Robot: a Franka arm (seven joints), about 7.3 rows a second.
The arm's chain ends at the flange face. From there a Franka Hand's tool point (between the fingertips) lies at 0.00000 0.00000 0.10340 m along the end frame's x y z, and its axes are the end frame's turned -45 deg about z.
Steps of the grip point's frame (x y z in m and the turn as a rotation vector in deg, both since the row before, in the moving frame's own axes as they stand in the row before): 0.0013, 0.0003, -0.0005, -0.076, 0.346, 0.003; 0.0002, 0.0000, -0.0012, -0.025, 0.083, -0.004; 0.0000, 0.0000, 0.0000, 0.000, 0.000, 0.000; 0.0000, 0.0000, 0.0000, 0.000, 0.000, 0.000; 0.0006, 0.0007, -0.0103, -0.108, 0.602, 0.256; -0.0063, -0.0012, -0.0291, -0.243, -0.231, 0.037; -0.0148, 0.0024, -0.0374, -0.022, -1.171, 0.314; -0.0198, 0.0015, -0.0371, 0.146, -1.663, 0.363; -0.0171, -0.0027, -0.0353, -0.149, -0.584, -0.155
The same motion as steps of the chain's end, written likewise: 0.0006, -0.0004, -0.0005, 0.191, 0.298, 0.003; 0.0000, -0.0001, -0.0012, 0.041, 0.076, -0.004; 0.0000, 0.0000, 0.0000, 0.000, 0.000, 0.000; 0.0000, 0.0000, 0.0000, 0.000, 0.000, 0.000; 0.0000, 0.0007, -0.0103, 0.349, 0.502, 0.256; -0.0053, 0.0030, -0.0291, -0.335, 0.008, 0.037; -0.0073, 0.0106, -0.0374, -0.844, -0.812, 0.314; -0.0106, 0.0131, -0.0371, -1.073, -1.279, 0.363; -0.0134, 0.0092, -0.0353, -0.518, -0.308, -0.155
